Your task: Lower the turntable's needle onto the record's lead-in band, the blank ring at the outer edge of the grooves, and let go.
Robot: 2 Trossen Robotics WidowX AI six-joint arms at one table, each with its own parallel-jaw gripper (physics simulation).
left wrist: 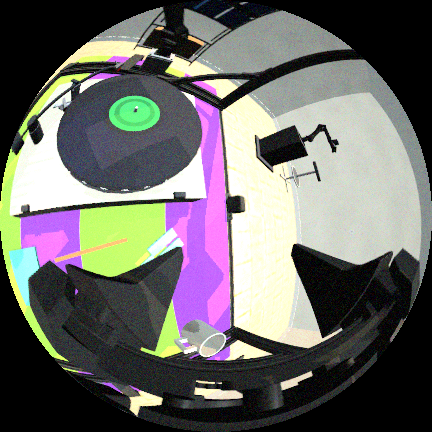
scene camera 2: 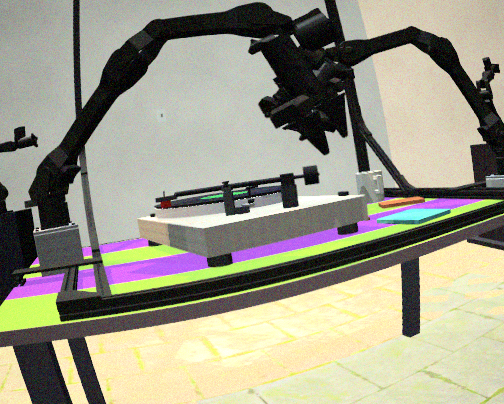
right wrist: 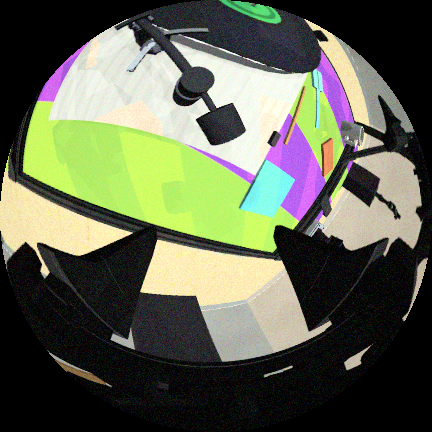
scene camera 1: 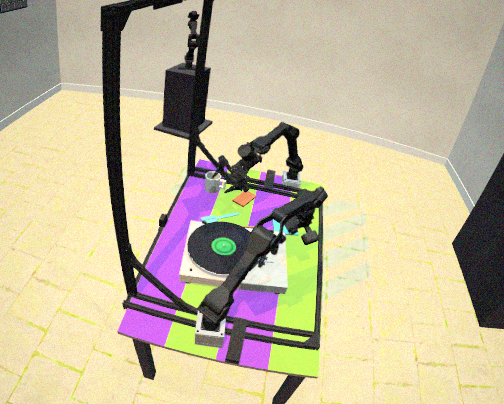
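Where they show: left gripper, between the fingertips: [left wrist: 239, 252] [scene camera 1: 218, 185]; right gripper, between the fingertips: [scene camera 2: 336, 145] [right wrist: 215, 232] [scene camera 1: 299, 231]; left arm's base, origin of its link: [right wrist: 315, 233] [scene camera 1: 292, 176]; right arm's base, origin of its link: [left wrist: 162, 53] [scene camera 2: 54, 226] [scene camera 1: 210, 323].
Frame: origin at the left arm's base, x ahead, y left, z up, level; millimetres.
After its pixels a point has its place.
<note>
The black record [scene camera 1: 205, 255] {z 44, x 714, y -398 mm} [left wrist: 100, 160] {z 44, x 542, y -290 mm} [right wrist: 270, 40] {z 44, x 587, y -253 mm} with a green label lies on the white turntable [scene camera 1: 200, 278] {z 10, x 808, y -406 mm} [scene camera 2: 280, 225] {z -3, x 678, y -65 mm} [left wrist: 30, 185] [right wrist: 100, 95] {z 16, x 717, y -95 mm}. The tonearm [scene camera 2: 210, 189] {z 65, x 735, y -188 mm} [right wrist: 172, 50] lies along one side, its round counterweight [scene camera 2: 311, 174] {z 68, x 595, y -81 mm} [right wrist: 221, 125] {z 81, x 590, y -90 mm} at the near end in the right wrist view. The headshell is at the far end; the needle tip is too small to make out. My left gripper [scene camera 1: 237, 189] [left wrist: 239, 252] {z 172, x 417, y -389 mm} is open and empty, near the mug, away from the tonearm. My right gripper [right wrist: 215, 232] {z 111, x 573, y -26 mm} is open and empty, high beyond the counterweight end. The grippers overlap in scene camera 2.
A grey mug [scene camera 1: 212, 182] {z 23, x 192, y -428 mm} [scene camera 2: 369, 185] {z 1, x 181, y -401 mm} [left wrist: 202, 336] {z 24, x 190, y -416 mm} stands near the back. An orange block [scene camera 1: 244, 199] {z -39, x 216, y -254 mm} [scene camera 2: 401, 202] {z -40, x 225, y -229 mm}, a cyan square [scene camera 2: 414, 216] {z -39, x 399, y -22 mm} [right wrist: 267, 188] {z -39, x 388, y -52 mm}, a cyan tool [scene camera 1: 215, 219] {z -40, x 398, y -384 mm} [right wrist: 317, 82] {z -39, x 399, y -397 mm} and an orange stick [left wrist: 92, 250] {z -42, x 416, y -259 mm} [right wrist: 295, 115] {z -42, x 417, y -236 mm} lie beside the turntable. Black frame rails edge the table.
</note>
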